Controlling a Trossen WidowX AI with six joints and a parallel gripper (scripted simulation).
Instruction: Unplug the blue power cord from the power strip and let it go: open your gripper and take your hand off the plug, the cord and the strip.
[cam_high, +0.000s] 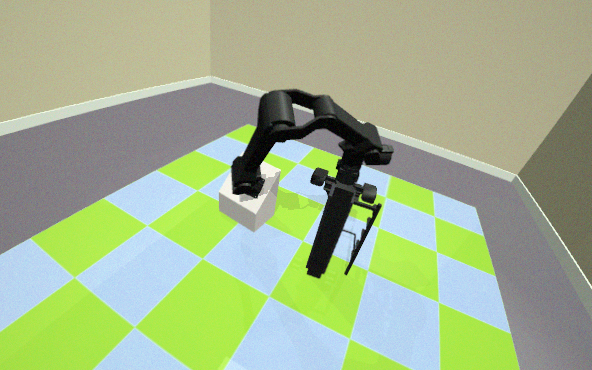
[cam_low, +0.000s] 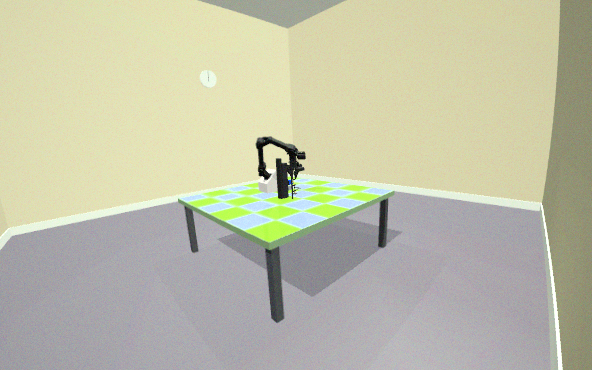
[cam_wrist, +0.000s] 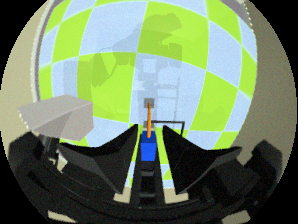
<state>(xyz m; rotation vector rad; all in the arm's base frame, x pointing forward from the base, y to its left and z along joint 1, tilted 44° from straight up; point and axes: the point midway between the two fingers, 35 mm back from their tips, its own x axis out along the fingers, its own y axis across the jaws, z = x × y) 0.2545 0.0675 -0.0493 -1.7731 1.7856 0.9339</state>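
My gripper tip is 7 cm to the left of the blue plug, 1 cm short of it and 1 cm above it. The rest, counted from my gripper tip: thin black frame 11 cm to the right, 11 cm ahead, 1 cm above.
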